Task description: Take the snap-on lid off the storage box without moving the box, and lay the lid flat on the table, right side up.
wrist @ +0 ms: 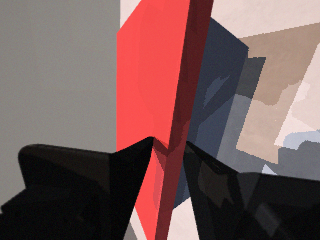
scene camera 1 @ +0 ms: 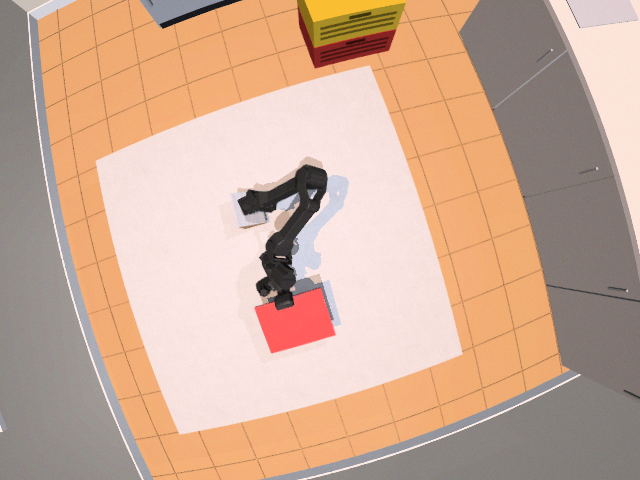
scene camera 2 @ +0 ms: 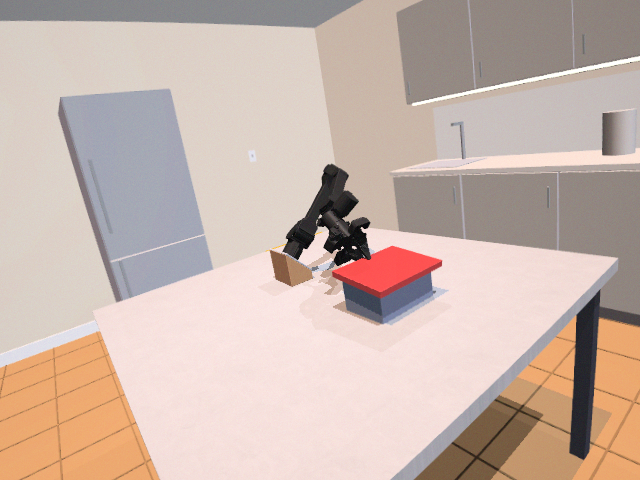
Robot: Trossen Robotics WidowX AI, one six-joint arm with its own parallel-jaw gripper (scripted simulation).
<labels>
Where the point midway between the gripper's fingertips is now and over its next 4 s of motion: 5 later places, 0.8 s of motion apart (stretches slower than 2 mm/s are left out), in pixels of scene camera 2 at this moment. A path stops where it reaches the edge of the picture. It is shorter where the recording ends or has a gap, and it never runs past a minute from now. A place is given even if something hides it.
My gripper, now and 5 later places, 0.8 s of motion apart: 368, 262; 368, 262; 367, 254; 370, 244; 374, 236; 373, 224
</labels>
